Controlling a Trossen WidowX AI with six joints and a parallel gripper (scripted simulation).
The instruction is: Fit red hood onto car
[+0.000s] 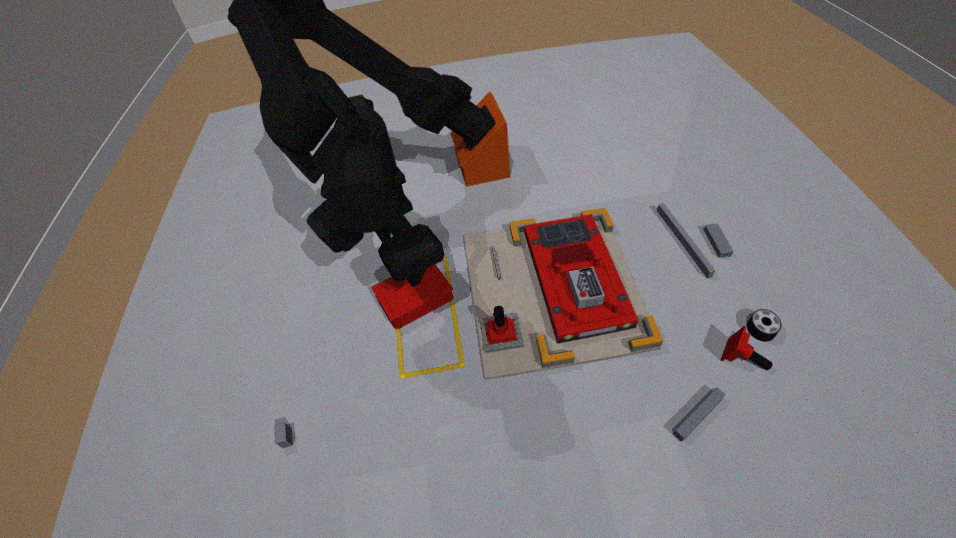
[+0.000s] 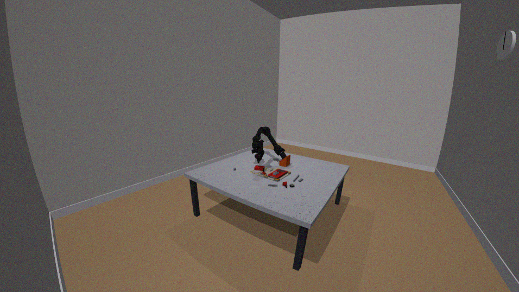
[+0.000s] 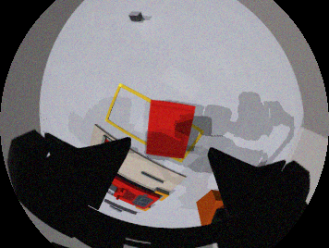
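Now: gripper tip 6 cm above the red hood. Round my gripper tip: grey engine block: 8 cm ahead, 23 cm to the left, 6 cm below; wheel: 20 cm ahead, 44 cm to the left, 7 cm below.
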